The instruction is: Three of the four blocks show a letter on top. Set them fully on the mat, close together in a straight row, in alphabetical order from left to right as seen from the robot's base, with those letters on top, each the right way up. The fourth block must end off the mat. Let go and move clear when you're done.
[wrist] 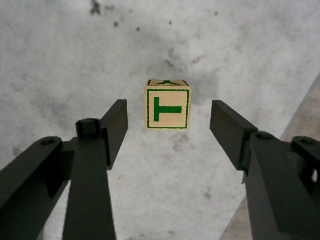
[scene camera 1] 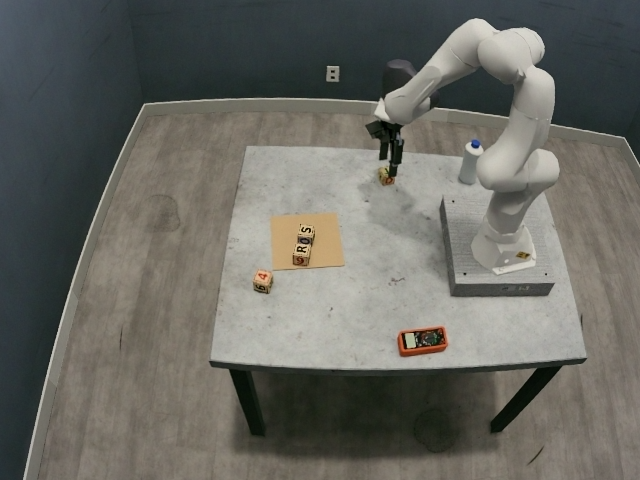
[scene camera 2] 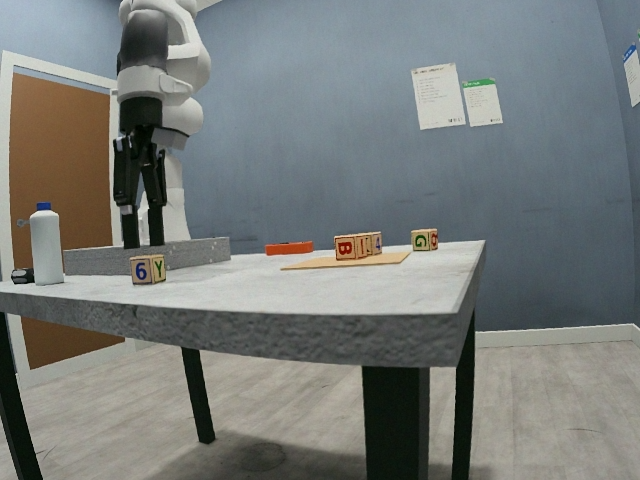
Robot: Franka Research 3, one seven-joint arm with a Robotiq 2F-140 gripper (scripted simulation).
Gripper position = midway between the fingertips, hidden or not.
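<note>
Scene camera 2 shows the gripper [scene camera 2: 145, 247], while scene camera 1 has the gripper in its picture too [scene camera 1: 387, 167]. In the wrist view, the gripper [wrist: 169, 114] is visible as well.
</note>
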